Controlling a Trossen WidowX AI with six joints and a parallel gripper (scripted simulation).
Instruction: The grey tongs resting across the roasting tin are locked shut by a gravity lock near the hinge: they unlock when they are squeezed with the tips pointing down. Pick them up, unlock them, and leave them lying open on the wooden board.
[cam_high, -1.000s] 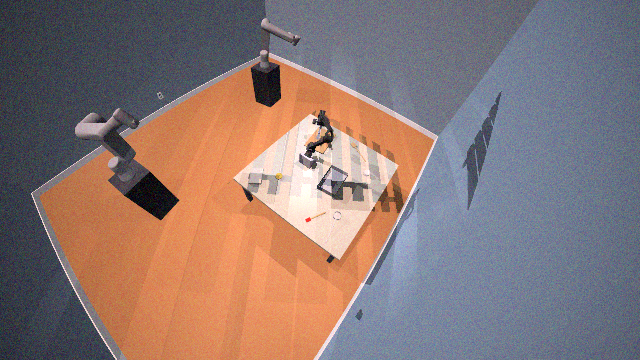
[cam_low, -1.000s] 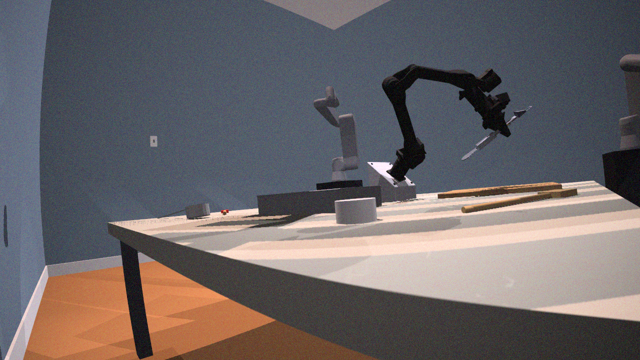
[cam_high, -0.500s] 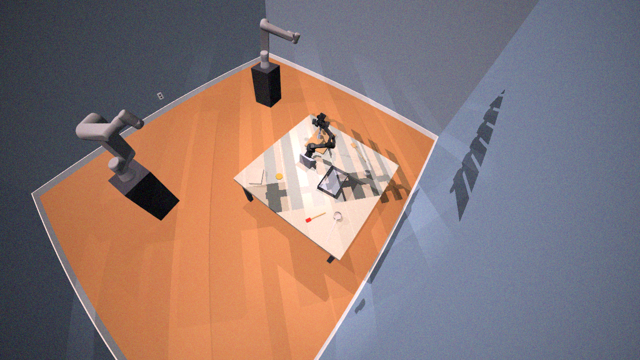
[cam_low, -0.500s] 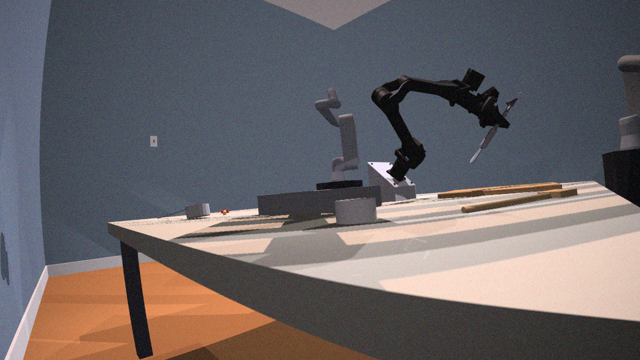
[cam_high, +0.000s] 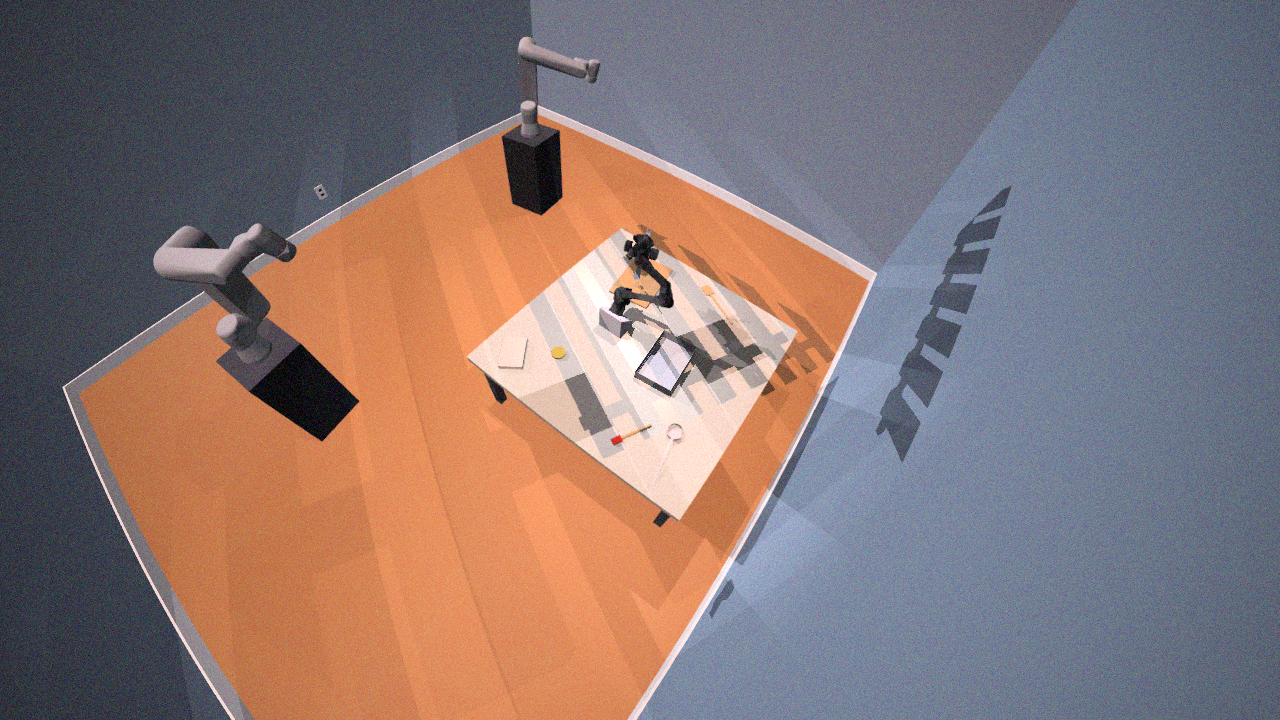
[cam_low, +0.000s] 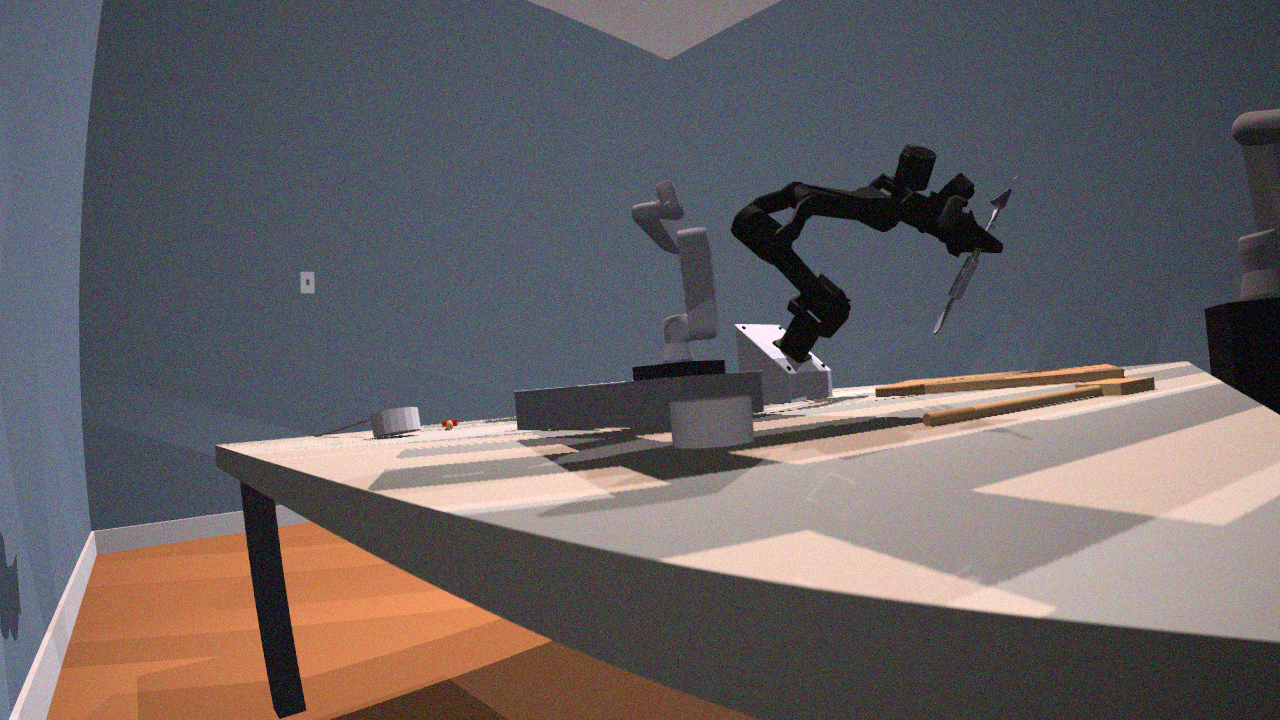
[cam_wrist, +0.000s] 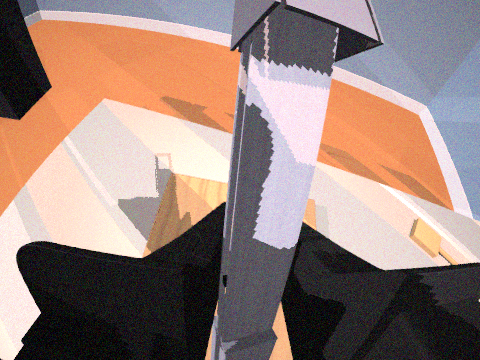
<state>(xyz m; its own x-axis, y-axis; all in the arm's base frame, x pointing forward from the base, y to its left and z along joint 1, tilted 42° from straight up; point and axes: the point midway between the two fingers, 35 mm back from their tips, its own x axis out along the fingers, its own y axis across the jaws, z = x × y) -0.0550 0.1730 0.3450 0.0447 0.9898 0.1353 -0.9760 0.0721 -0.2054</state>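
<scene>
Now: gripper tip 21 cm above the wooden board, 3 cm to the left of it and 2 cm short of it. Also, from my gripper tip: roasting tin: 48 cm to the right, 39 cm ahead, 19 cm below; yellow disc: 71 cm to the right, 21 cm below, 11 cm behind.
</scene>
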